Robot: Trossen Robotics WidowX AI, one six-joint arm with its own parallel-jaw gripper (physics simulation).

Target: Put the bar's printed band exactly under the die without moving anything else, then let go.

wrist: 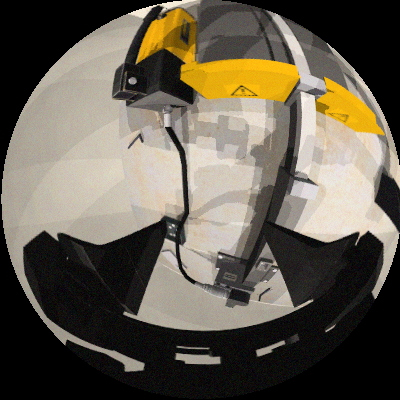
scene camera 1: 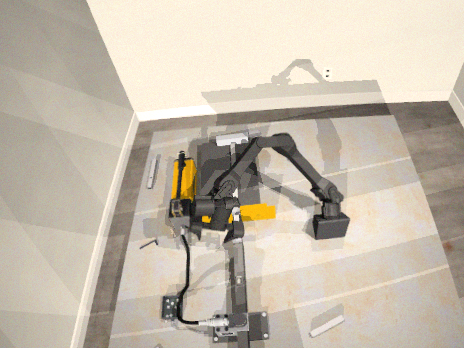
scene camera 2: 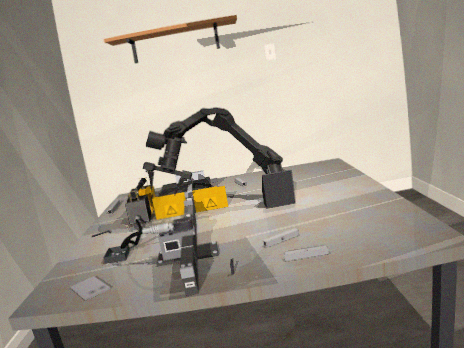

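Where they show: gripper, fingertip midpoint: (wrist: pixel 216 226) (scene camera 1: pixel 211 241) (scene camera 2: pixel 162 192); arm's base at its link origin: (scene camera 1: pixel 332 217) (scene camera 2: pixel 276 178).
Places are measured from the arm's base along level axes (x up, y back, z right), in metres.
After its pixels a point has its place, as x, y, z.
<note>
A long dark bar (scene camera 1: pixel 238 272) @[-0.029, -0.383, -0.138] (scene camera 2: pixel 194 240) @[-0.064, -0.379, -0.309] (wrist: pixel 280 202) @[-0.037, -0.388, -0.040] runs from the yellow-fronted unit towards a grey press-like device with a base plate (scene camera 1: pixel 260 326) @[-0.096, -0.337, -0.328] (scene camera 2: pixel 206 250) @[-0.097, -0.349, -0.334]. I cannot make out a printed band on it, nor tell which part is the die. My gripper (scene camera 1: pixel 213 236) @[0.044, -0.458, -0.032] (scene camera 2: pixel 170 189) @[0.044, -0.458, -0.032] (wrist: pixel 216 226) @[0.044, -0.458, -0.032] is open and empty. It hangs above the table in front of the yellow panels, beside the upper stretch of the bar. In the wrist view its fingers stand wide apart, with the cable and the front device seen beyond and between them. The arm hides part of the bar in scene camera 1.
Yellow panels (scene camera 1: pixel 257 212) @[-0.045, -0.274, 0.109] (scene camera 2: pixel 210 199) @[-0.059, -0.272, 0.109] (wrist: pixel 240 82) @[-0.046, -0.445, 0.124] front a dark unit. A yellow-and-black box (scene camera 1: pixel 184 180) @[-0.020, -0.561, 0.321] stands left of it. A black cable (scene camera 1: pixel 188 265) @[-0.094, -0.579, -0.049] (wrist: pixel 185 175) @[-0.096, -0.574, -0.027] runs from this box to a grey connector (scene camera 1: pixel 214 321) @[0.013, -0.481, -0.313] (wrist: pixel 212 289) @[0.003, -0.479, -0.299]. Loose light bars (scene camera 1: pixel 326 326) (scene camera 2: pixel 306 253) lie to the right.
</note>
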